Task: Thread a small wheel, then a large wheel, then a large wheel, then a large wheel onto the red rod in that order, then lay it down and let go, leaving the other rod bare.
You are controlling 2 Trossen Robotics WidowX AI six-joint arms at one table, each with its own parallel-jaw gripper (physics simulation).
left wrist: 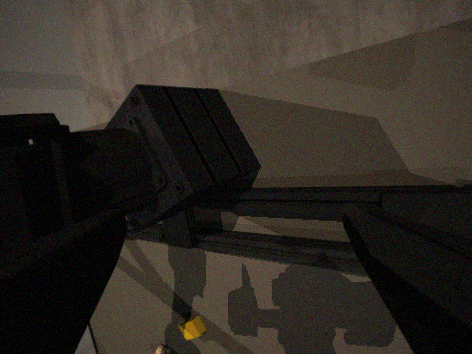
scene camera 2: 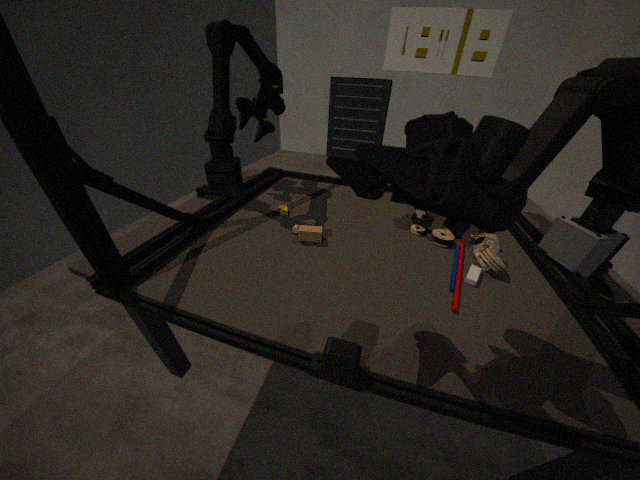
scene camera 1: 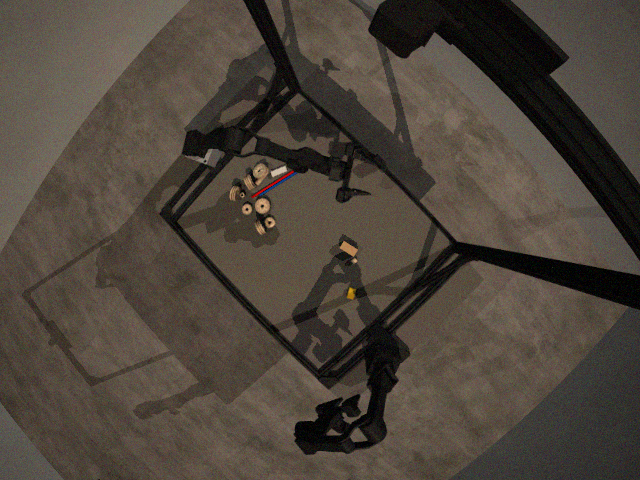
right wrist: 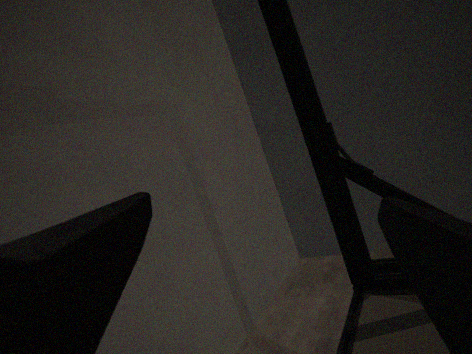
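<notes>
The red rod lies on the table beside the blue rod; no wheels show on either. A large wheel lies flat near one rod end. A small wheel lies close by. Another large wheel lies across the rods. Several tilted wheels lie around these. My right gripper is open and empty, raised above the table; its arm hides some wheels in scene camera 2. My left gripper is open and empty, raised, outside the table frame in scene camera 1.
A white block lies beside the rods. A tan wooden block and a yellow block lie farther off. A dark frame edges the table.
</notes>
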